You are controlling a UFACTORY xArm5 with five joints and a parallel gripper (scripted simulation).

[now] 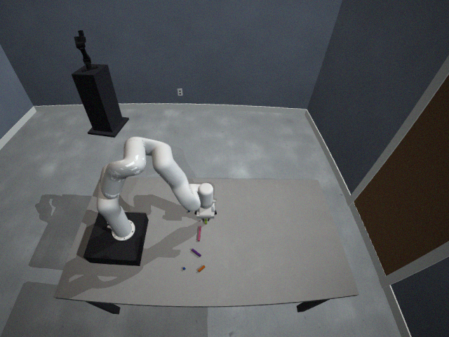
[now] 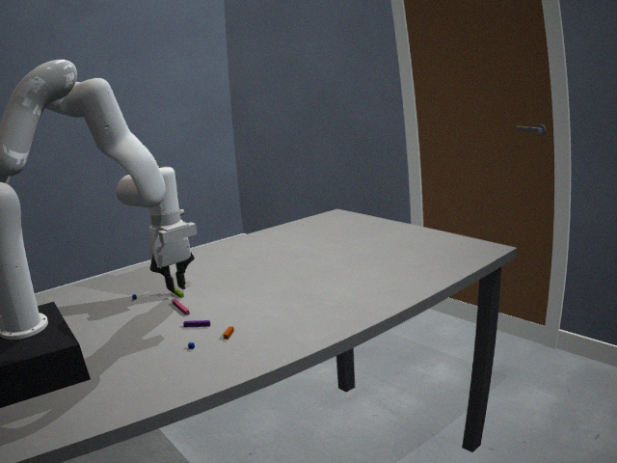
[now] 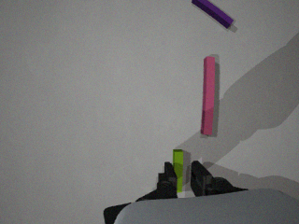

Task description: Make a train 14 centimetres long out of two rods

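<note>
The lime rod lies 30 mm below my hand. From my hand the other things lie so: orange rod 40 mm ahead, 290 mm to the right, 30 mm below; then purple rod 10 mm behind, 210 mm to the right, 30 mm below; then pink rod 20 mm behind, 90 mm to the right, 30 mm below.
</note>
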